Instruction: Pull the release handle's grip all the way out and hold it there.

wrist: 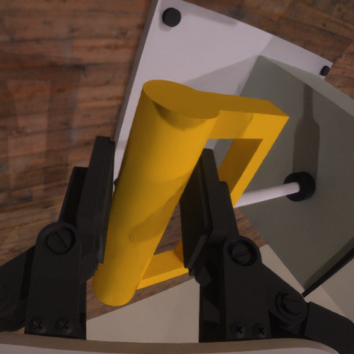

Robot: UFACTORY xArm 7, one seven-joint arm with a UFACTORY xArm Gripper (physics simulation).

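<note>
The yellow grip point(160, 165) of the release handle is a thick round bar with a rectangular yellow bracket behind it. It runs slanted from upper middle to lower left in the wrist view. A thin white rod point(267, 194) joins the bracket to a black round collar point(300, 186) on the face of a grey-green housing point(280, 150). A length of rod shows between bracket and collar. My gripper point(150, 167) is shut on the grip, one black finger on each side of the bar. Part of the bracket is hidden behind the right finger.
The housing stands on a white base plate point(200, 50) with black round bolts point(171, 17) at its corners. Brown wooden planks point(60, 90) lie to the left. A pale surface point(150, 315) shows at the bottom, behind the fingers.
</note>
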